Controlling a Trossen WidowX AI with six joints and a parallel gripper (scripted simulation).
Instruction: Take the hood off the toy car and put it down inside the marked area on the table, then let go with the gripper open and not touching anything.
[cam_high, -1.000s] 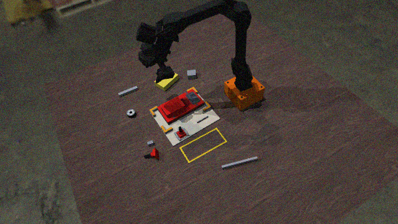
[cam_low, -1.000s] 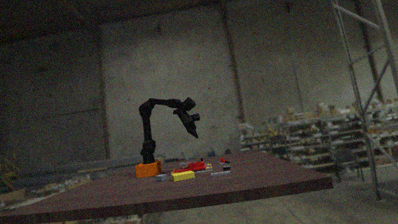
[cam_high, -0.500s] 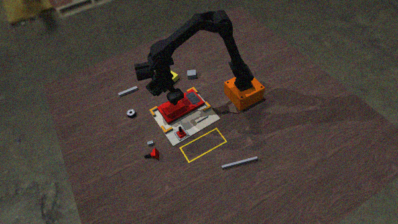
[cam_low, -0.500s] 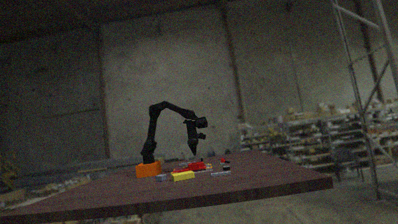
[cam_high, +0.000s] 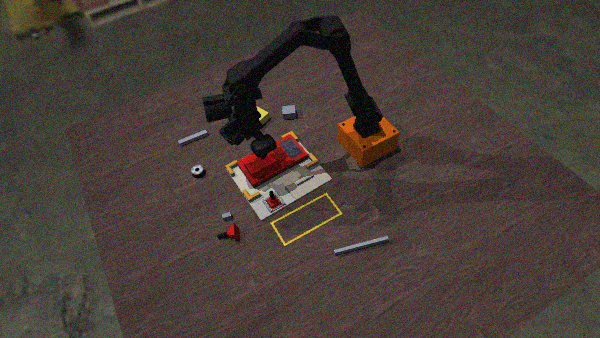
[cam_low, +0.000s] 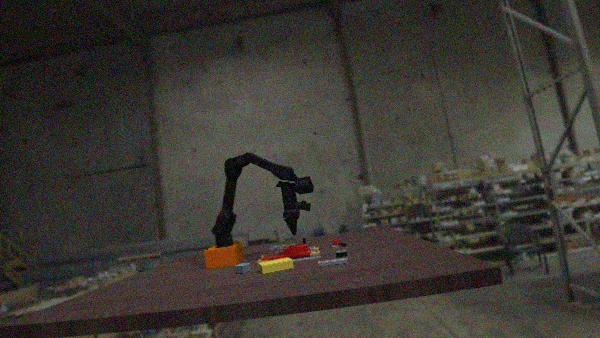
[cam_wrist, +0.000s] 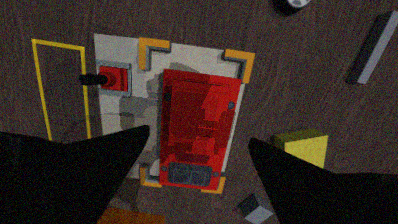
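The red hood is 10 mm behind my gripper tip and 60 mm below it. Round my gripper tip: grey cube: 170 mm behind, 170 mm to the right, 90 mm below; then yellow block: 40 mm behind, 200 mm to the right, 80 mm below; then short grey bar: 160 mm ahead, 220 mm to the right, 90 mm below.
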